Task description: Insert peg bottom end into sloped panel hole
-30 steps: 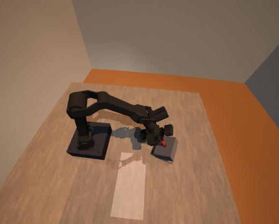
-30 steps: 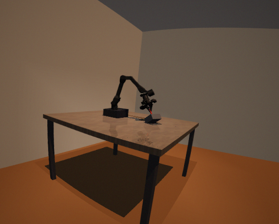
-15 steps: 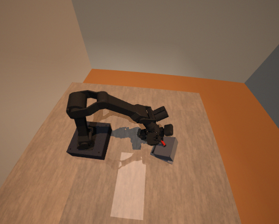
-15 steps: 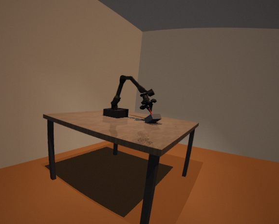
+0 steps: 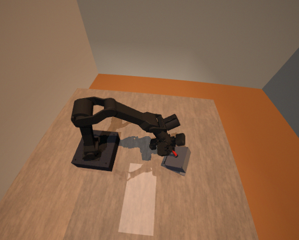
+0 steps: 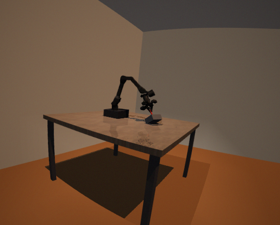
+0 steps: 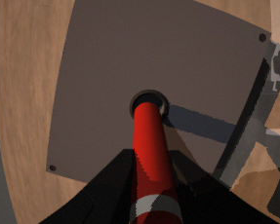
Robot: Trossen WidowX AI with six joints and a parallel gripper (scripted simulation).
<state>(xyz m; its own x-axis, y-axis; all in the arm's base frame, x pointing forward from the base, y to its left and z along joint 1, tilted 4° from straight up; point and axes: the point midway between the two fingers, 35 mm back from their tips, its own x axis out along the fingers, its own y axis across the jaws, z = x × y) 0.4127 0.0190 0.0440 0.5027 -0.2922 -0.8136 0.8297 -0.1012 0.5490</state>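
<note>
Now: the grey sloped panel 6 cm below my gripper tip, 4 cm ahead of it and 2 cm to the right of it. From my gripper tip the other things lie so: round peg (1 cm behind, 1 cm above).
</note>
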